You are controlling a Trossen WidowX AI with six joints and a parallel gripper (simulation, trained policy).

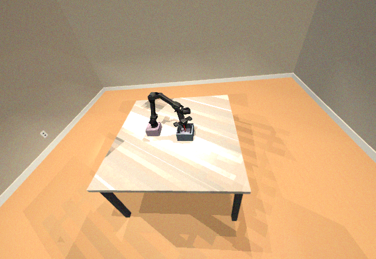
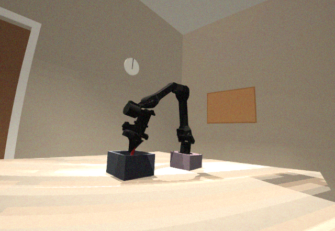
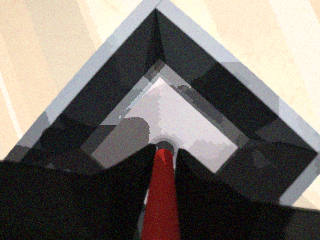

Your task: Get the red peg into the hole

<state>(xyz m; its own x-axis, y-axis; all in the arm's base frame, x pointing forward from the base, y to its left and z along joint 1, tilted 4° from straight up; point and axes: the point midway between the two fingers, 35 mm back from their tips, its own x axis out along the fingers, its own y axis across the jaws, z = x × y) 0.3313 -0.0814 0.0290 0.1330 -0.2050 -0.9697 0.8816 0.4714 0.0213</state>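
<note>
Right now my gripper tip is 1 cm to the right of the red peg, 1 cm below it and 1 cm past it. Also, from my gripper tip: dark blue box 7 cm below, 1 cm to the left; then light plate 5 cm below, 1 cm to the left.
</note>
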